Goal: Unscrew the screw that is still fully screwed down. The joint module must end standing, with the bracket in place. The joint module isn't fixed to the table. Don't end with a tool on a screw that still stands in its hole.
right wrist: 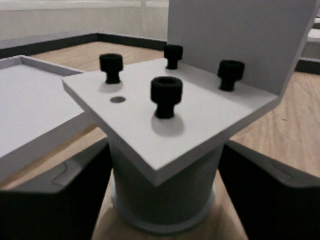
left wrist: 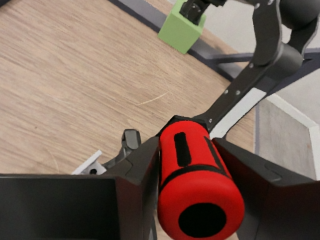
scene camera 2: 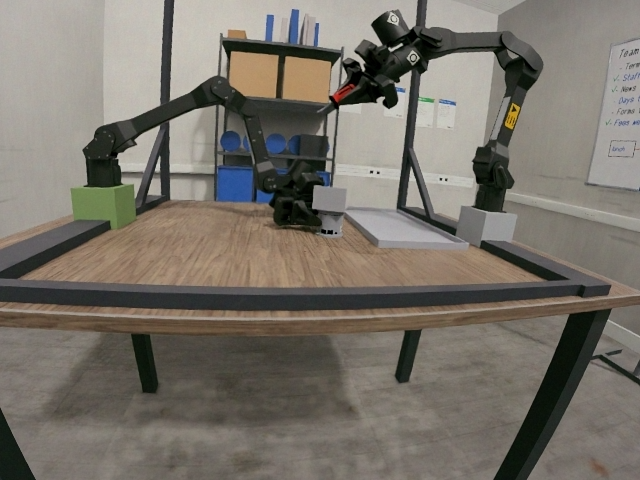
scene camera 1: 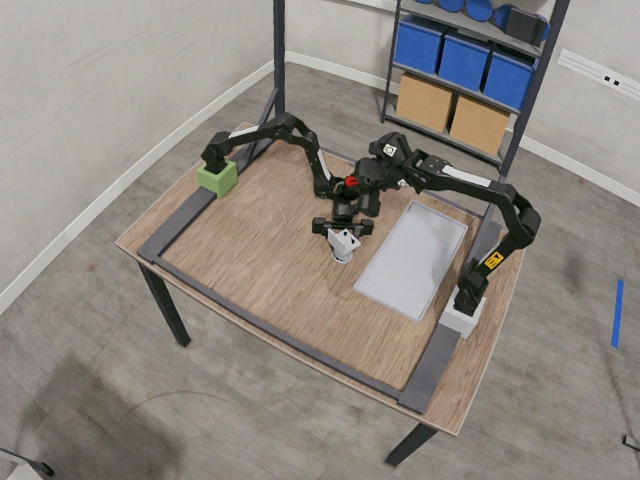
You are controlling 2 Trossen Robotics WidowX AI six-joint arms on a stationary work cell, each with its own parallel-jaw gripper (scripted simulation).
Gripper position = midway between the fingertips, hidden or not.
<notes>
I see my left gripper (scene camera 2: 335, 101), my right gripper (scene camera 2: 331, 222), a shallow grey tray (scene camera 1: 405, 272), a grey bracket (scene camera 2: 324, 198) and a grey joint module (right wrist: 186, 198).
The shallow grey tray is seen too in scene camera 2 (scene camera 2: 393, 230). The grey bracket is seen too in the right wrist view (right wrist: 270, 46). My left gripper is seen too in the left wrist view (left wrist: 185, 144) and in scene camera 1 (scene camera 1: 350, 181). The left wrist view does not show the shallow grey tray: it is out of frame.
</notes>
